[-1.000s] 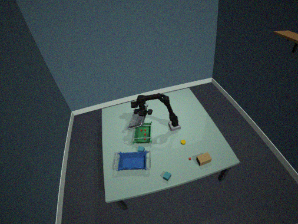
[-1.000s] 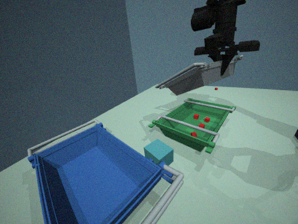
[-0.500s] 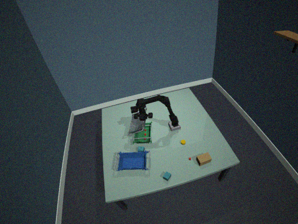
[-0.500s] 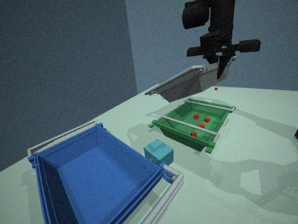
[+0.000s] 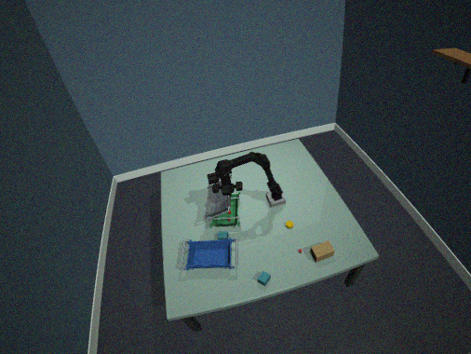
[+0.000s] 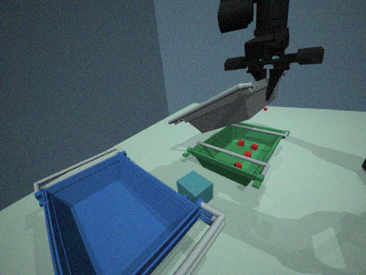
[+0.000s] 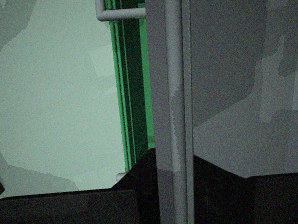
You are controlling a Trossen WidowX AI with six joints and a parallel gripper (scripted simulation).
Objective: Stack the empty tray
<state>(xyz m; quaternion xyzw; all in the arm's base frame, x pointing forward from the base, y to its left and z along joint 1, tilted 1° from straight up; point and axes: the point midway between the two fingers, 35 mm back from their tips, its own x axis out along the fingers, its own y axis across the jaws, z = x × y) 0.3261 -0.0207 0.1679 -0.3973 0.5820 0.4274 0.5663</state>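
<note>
Now: the grey tray 7 cm ahead of my gripper tip and 3 cm to the right of it. From my gripper tip the other things lie so: brown box: 53 cm to the left, 40 cm behind, 15 cm below; yellow block: 31 cm behind, 25 cm to the left, 17 cm below.
</note>
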